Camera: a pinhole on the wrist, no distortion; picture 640 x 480 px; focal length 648.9 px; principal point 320.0 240.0 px. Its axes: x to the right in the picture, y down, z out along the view. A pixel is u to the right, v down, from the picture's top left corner.
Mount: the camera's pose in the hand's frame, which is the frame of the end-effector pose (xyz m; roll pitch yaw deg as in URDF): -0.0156 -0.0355 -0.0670 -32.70 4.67 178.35
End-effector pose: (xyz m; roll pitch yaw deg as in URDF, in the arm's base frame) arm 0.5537 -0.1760 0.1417 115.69 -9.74 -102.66
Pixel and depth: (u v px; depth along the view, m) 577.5 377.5 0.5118
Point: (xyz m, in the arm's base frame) 0.5068 0.0124 -0.3769
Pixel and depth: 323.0 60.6 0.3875
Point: 0.3423 -0.1237 -0.1384
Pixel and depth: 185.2 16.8 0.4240
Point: 0.2671 -0.1961 -0.1398
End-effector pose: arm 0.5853 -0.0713 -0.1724 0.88 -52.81 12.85
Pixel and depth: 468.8 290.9 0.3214
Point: 0.4290 -0.3432 -0.1560
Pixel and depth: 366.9 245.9 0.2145
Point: 0.5065 -0.2470 -0.1460
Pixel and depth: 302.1 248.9 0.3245
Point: 0.4582 -0.3231 -0.0784
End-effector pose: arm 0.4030 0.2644 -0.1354 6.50 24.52 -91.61
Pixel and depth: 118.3 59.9 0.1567
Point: 0.3072 0.2160 -0.0690
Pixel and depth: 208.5 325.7 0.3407
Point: 0.1215 0.1886 0.0119
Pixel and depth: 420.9 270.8 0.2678
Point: 0.1991 0.2904 0.0113
